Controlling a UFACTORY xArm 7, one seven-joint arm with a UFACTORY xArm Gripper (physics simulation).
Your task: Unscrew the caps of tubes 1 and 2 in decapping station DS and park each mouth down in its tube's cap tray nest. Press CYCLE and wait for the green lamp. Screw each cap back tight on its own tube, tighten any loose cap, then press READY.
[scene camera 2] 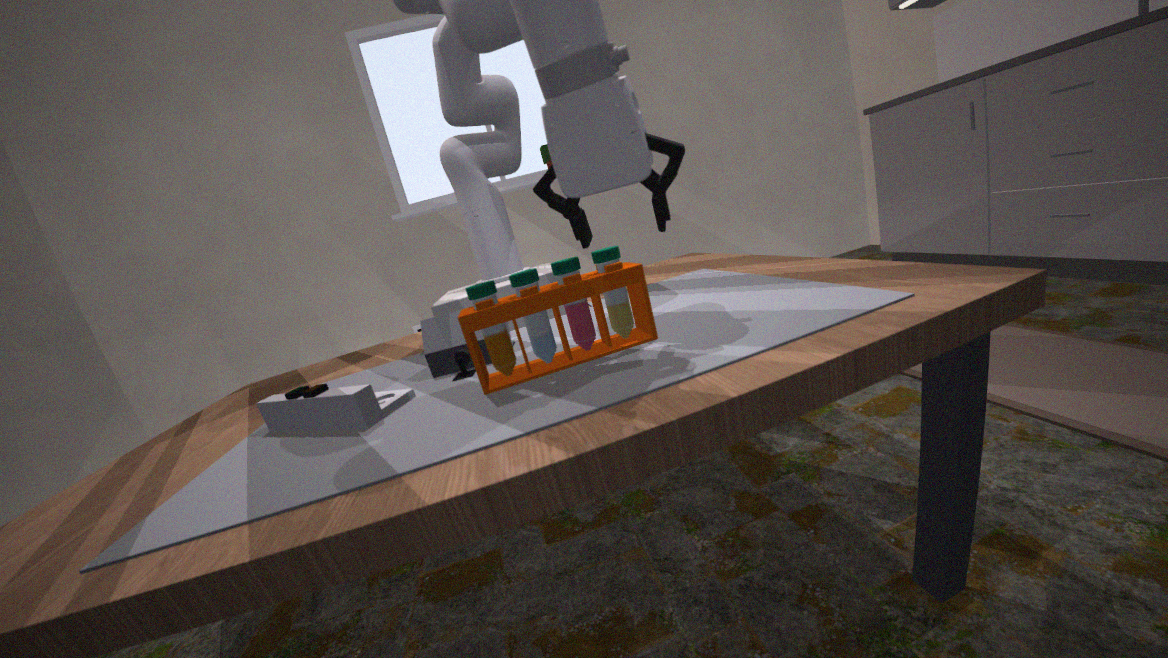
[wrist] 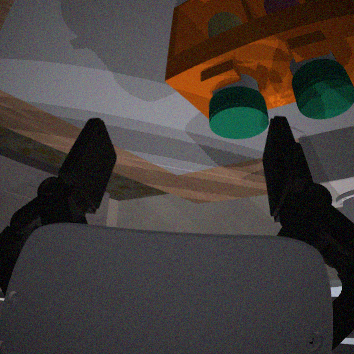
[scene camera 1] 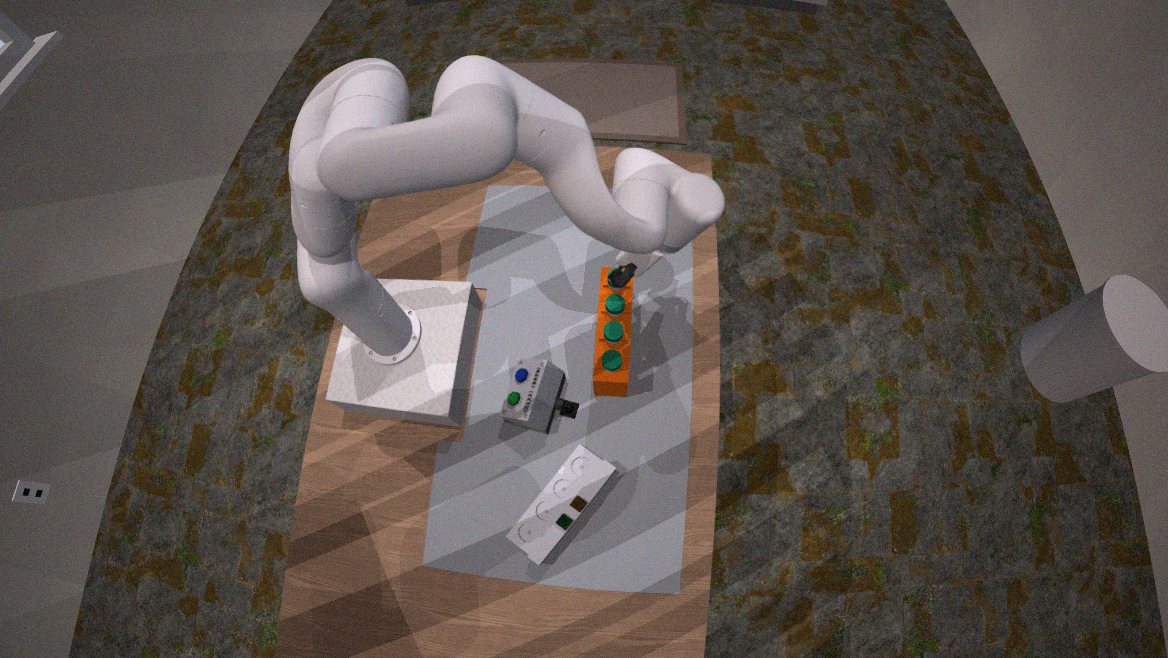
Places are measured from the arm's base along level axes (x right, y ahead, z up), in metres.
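Pixels of known places: gripper, fingertip midpoint: (scene camera 2: 624, 235) (wrist: 185, 135) (scene camera 1: 629, 263); arm's base at its link origin: (scene camera 2: 504, 279) (scene camera 1: 392, 334).
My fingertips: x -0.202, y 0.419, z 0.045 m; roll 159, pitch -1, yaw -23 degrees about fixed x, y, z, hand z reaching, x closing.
Ahead of a thing's pixels: the offset from my fingertips to its top centre. "pt": to the spot under its first point. Level surfaces: height alone.
My gripper (scene camera 1: 623, 273) (scene camera 2: 623, 236) (wrist: 185, 135) is open and empty, above the far end of the orange rack {dx +0.102, dy -0.008, dz -0.029 m} (scene camera 1: 611, 385) (scene camera 2: 588, 287) (wrist: 190, 82). In the wrist view, the end tube's green cap {dx +0.024, dy -0.018, dz -0.011 m} (wrist: 238, 116) (scene camera 2: 606, 255) lies near the right finger's tip. The rack holds upright tubes, all capped green: yellow {dx +0.024, dy -0.018, dz -0.013 m} (scene camera 2: 621, 320), pink {dx +0.076, dy -0.011, dz -0.013 m} (scene camera 2: 581, 328), blue {dx +0.127, dy -0.004, dz -0.013 m} (scene camera 2: 540, 339) and amber {dx +0.179, dy +0.002, dz -0.013 m} (scene camera 2: 500, 351). Tube numbers cannot be read. A grey box {dx +0.245, dy -0.131, dz -0.048 m} (scene camera 1: 539, 408) (scene camera 2: 442, 336) has a blue button {dx +0.221, dy -0.151, dz -0.057 m} (scene camera 1: 521, 375) and a green button {dx +0.266, dy -0.155, dz -0.057 m} (scene camera 1: 513, 398). A pale block {dx +0.430, dy -0.040, dz -0.079 m} (scene camera 1: 598, 470) (scene camera 2: 318, 418) carries ring marks and dark amber and green squares.
A black fitting {pt dx +0.254, dy -0.063, dz -0.110 m} (scene camera 1: 568, 408) sticks out from the grey box towards the rack. The arm's white base (scene camera 1: 408, 392) stands left of the grey mat {dz -0.132 m} (scene camera 1: 637, 547) (scene camera 2: 286, 490). The mat lies on the wooden table (scene camera 1: 490, 625) (scene camera 2: 523, 490).
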